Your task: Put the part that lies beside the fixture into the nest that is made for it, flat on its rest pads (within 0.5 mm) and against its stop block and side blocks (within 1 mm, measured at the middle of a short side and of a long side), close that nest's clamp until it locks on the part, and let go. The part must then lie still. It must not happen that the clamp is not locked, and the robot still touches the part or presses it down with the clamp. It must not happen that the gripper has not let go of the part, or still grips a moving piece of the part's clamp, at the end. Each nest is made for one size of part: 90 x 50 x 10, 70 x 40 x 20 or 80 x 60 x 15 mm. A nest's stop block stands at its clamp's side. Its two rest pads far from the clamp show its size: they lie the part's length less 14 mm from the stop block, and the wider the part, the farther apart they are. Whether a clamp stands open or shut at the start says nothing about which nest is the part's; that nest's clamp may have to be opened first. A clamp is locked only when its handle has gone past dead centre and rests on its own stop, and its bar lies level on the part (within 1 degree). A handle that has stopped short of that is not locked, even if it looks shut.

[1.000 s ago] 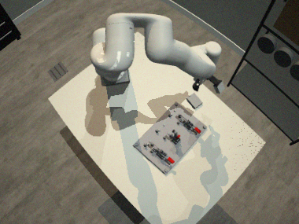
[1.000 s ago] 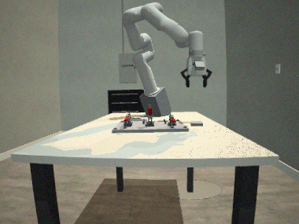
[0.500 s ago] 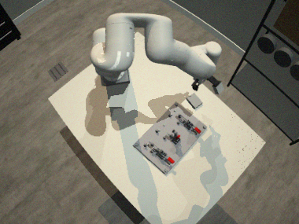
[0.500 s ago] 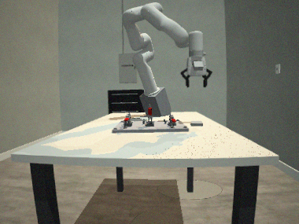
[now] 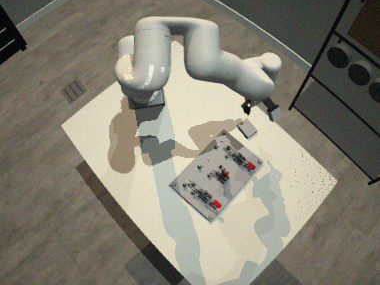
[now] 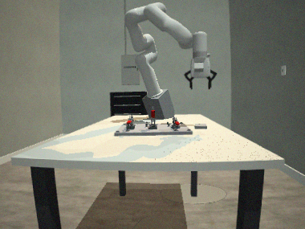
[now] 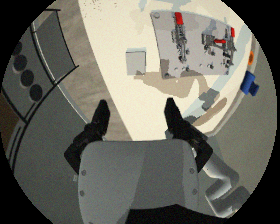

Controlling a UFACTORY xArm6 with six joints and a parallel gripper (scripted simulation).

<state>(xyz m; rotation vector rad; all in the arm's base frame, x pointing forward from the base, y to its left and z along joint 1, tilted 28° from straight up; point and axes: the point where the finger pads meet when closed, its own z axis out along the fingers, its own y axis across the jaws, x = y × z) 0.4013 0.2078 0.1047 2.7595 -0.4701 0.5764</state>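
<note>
My hand is 21 cm above the grey block part. Round my hand: grey fixture plate (26 cm to the right, 21 cm below, 1 cm behind).
</note>
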